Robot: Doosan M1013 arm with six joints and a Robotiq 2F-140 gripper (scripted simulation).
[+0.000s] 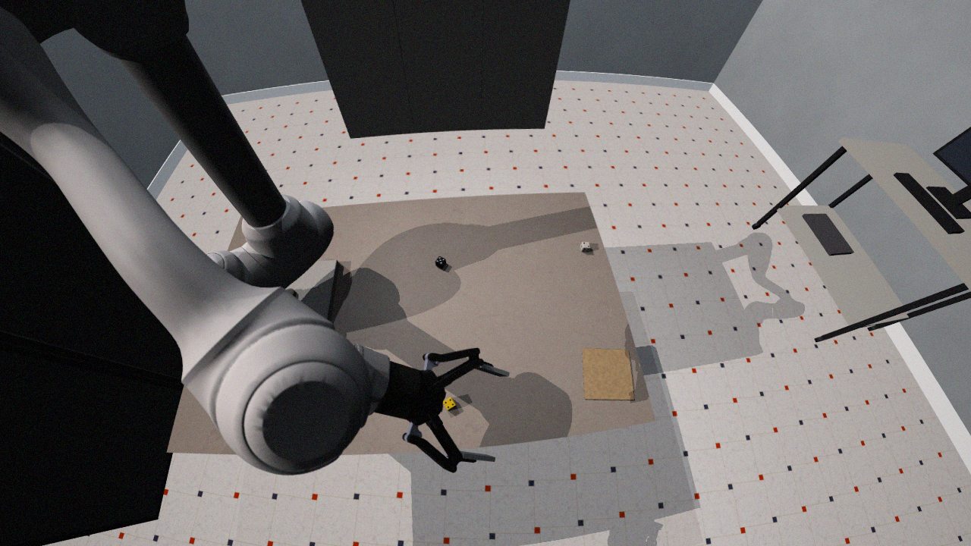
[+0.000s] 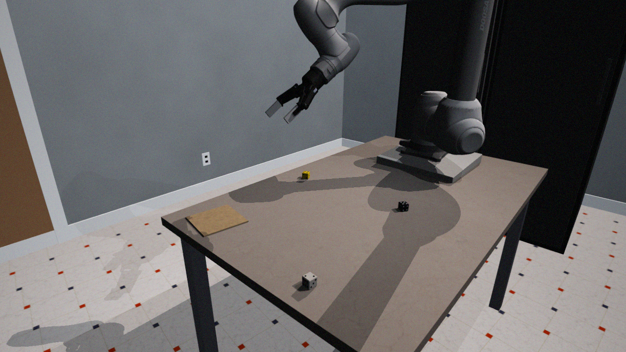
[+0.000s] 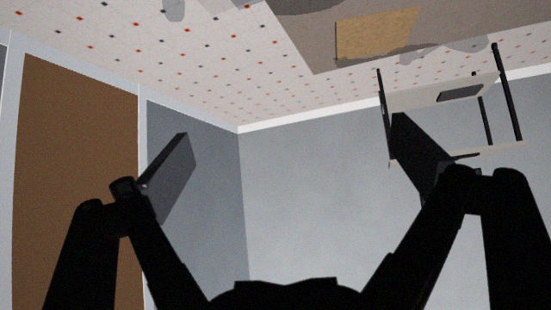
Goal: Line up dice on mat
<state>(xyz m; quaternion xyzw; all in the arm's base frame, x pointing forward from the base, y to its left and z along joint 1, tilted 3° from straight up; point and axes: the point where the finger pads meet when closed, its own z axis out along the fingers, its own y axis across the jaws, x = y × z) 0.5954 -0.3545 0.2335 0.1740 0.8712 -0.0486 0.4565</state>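
My hand is 24 cm above the yellow die, 9 cm past it and 6 cm to the right of it. Round my hand: tan mat: 35 cm ahead, 25 cm below, 6 cm to the left; black die: 48 cm to the left, 24 cm below, 7 cm behind; grey die: 46 cm to the left, 41 cm ahead, 24 cm below.
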